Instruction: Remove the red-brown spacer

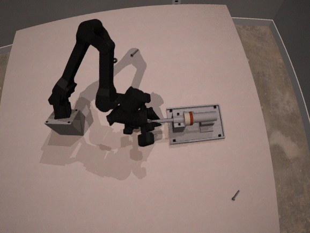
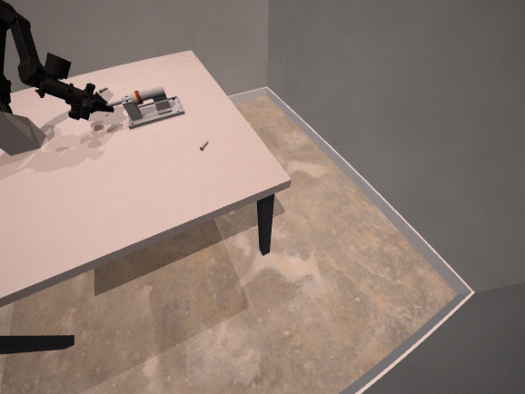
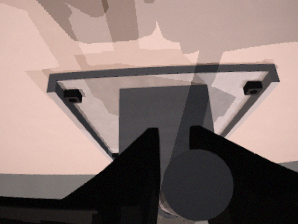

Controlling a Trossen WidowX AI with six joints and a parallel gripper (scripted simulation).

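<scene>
Right now my hand is 6 cm short of the grey shaft. Round my hand: red-brown spacer: 14 cm ahead, 1 cm to the right; then blue screwdriver: 16 cm behind, 22 cm to the left, 7 cm below; then cream spacer: 11 cm ahead, 1 cm to the right.
</scene>
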